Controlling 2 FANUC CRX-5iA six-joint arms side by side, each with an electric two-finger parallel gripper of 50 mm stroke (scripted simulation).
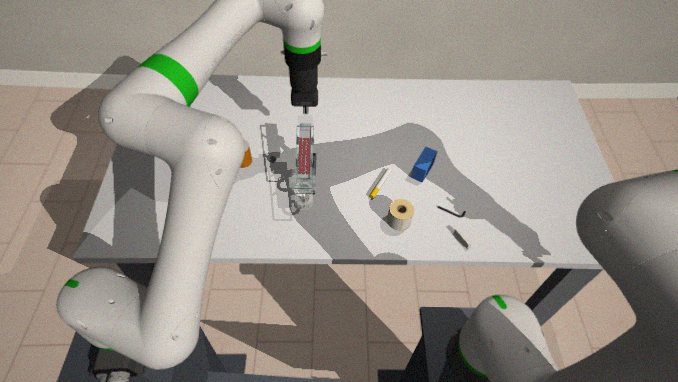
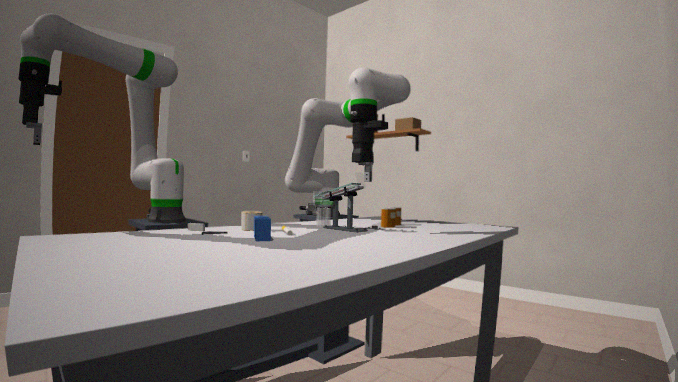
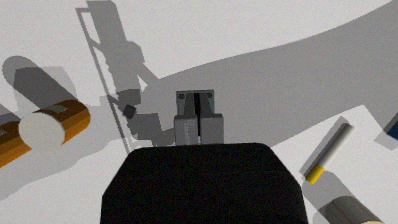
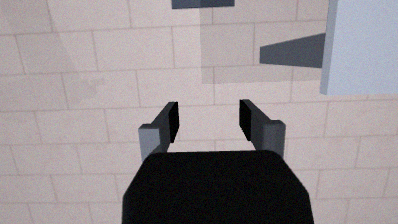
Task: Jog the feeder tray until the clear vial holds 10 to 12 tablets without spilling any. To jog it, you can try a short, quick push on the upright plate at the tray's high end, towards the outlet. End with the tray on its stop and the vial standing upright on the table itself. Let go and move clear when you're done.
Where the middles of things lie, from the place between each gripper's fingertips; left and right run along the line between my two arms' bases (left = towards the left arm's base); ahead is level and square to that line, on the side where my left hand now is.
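Labels:
Yellow-tipped marker (image 3: 348,130): 0.18 m below my left hand (image 2: 368,181), 0.23 m to the right of it and 0.14 m behind it.
Relative to my right hand (image 2: 36,144), the yellow-tipped marker is 0.72 m to the left of it, 0.46 m ahead of it and 0.28 m below it. Going by its middle, the marker is nearer to my left hand than to my right hand.

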